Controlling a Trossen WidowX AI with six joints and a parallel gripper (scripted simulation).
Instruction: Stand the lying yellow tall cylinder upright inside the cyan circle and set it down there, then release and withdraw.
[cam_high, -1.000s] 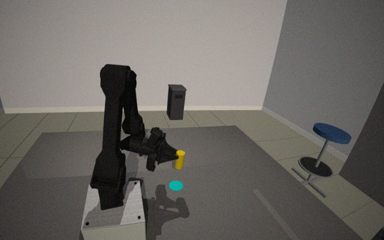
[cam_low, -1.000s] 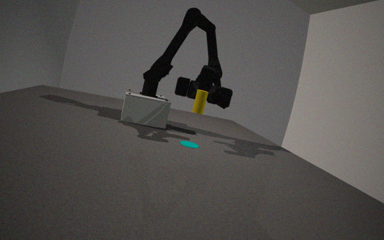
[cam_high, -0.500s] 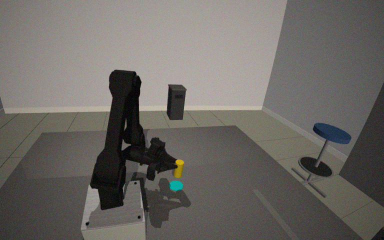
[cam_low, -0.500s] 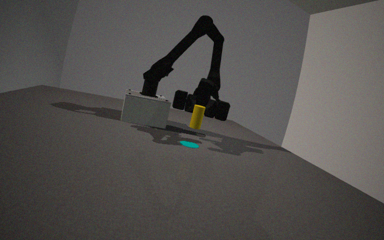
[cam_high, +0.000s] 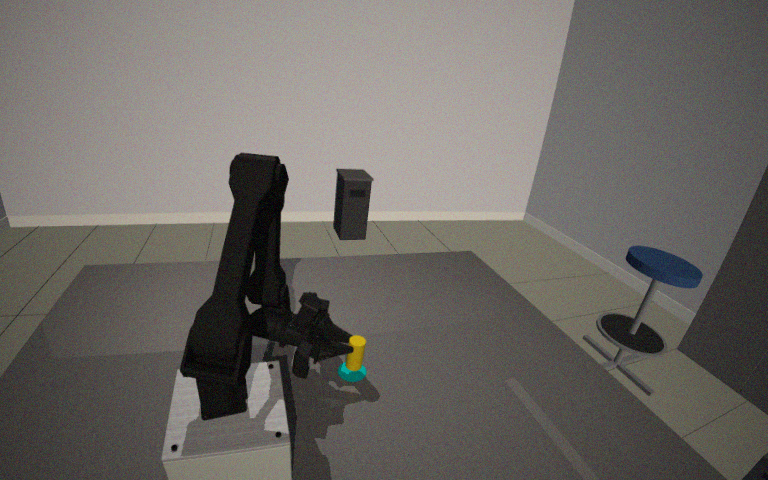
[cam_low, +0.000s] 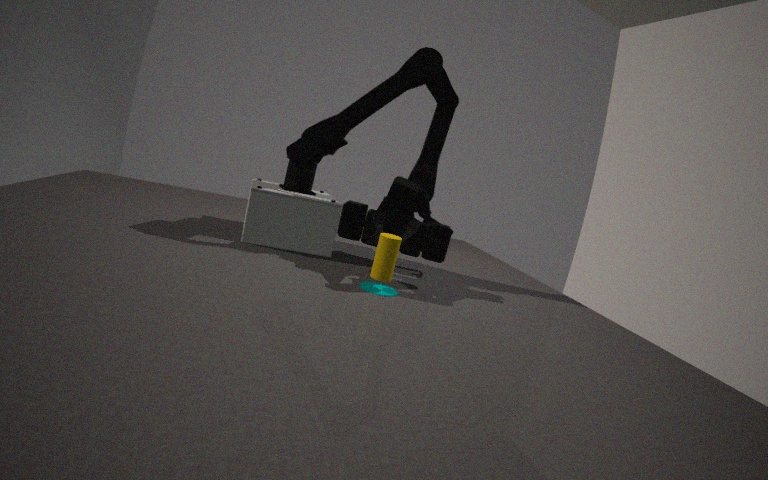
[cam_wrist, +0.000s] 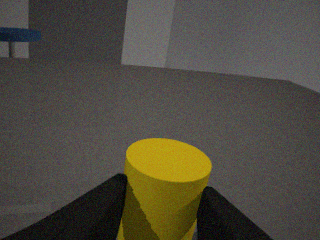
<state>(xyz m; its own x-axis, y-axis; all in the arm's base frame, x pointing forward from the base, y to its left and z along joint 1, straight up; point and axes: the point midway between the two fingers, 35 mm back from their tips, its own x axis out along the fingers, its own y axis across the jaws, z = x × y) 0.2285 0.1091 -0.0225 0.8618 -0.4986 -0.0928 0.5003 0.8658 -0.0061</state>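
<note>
Now: the cyan circle 7 cm below my gripper tip. From my gripper tip the other things lie so: yellow tall cylinder 2 cm below.
</note>
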